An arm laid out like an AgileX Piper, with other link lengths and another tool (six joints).
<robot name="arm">
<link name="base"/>
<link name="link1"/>
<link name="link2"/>
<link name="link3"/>
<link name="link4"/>
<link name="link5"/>
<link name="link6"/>
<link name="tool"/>
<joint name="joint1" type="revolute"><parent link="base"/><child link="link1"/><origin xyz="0 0 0.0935" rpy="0 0 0"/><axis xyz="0 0 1"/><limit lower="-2.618" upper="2.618"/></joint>
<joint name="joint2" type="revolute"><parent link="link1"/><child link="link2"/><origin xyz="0 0 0" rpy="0 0 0"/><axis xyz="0 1 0"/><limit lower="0" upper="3.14"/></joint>
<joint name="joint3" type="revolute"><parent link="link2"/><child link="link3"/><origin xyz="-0.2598 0 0.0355" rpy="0 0 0"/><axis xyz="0 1 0"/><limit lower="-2.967" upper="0"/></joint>
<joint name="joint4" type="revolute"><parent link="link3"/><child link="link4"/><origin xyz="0.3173 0 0.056" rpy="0 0 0"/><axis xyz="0.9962 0 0.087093"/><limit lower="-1.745" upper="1.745"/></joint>
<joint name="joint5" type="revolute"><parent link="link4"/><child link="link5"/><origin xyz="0 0 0" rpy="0 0 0"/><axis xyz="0 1 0"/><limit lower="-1.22" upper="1.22"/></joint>
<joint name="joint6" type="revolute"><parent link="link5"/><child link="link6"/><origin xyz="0.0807 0 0.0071" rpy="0 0 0"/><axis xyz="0.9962 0 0.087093"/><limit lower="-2.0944" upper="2.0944"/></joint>
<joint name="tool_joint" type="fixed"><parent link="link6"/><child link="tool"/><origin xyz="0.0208 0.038 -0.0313" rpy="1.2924 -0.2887 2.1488"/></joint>
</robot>
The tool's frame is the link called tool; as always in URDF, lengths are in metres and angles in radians.
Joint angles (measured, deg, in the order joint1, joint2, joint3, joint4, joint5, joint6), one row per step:
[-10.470, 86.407, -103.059, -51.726, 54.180, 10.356]
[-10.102, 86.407, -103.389, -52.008, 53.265, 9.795]
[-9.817, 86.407, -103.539, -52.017, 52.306, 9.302]
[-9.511, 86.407, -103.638, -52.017, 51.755, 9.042]
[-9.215, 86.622, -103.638, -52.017, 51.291, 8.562]
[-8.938, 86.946, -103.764, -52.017, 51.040, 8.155]
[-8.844, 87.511, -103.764, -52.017, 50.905, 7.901]
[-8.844, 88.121, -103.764, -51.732, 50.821, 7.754]
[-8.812, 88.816, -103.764, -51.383, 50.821, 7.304]
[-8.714, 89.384, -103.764, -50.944, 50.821, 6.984]
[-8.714, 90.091, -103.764, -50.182, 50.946, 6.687]
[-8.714, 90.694, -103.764, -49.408, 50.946, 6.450]
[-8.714, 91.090, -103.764, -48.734, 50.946, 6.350]
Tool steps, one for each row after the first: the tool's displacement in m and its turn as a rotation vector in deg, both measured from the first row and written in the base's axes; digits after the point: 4 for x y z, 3 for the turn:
[0.0011, 0.0019, 0.0031, -1.022, -0.363, 1.067]
[0.0025, 0.0038, 0.0049, -1.746, -0.676, 2.161]
[0.0036, 0.0058, 0.0061, -2.146, -0.892, 2.925]
[0.0057, 0.0073, 0.0051, -2.591, -0.590, 3.670]
[0.0081, 0.0087, 0.0039, -2.909, -0.242, 4.226]
[0.0115, 0.0087, 0.0002, -3.015, 0.422, 4.491]
[0.0152, 0.0085, -0.0040, -2.763, 1.027, 4.704]
[0.0191, 0.0084, -0.0091, -2.592, 1.974, 4.986]
[0.0224, 0.0091, -0.0134, -2.281, 2.680, 5.331]
[0.0263, 0.0095, -0.0190, -1.580, 3.517, 5.599]
[0.0298, 0.0100, -0.0238, -0.897, 4.131, 5.938]
[0.0321, 0.0107, -0.0271, -0.259, 4.460, 6.199]

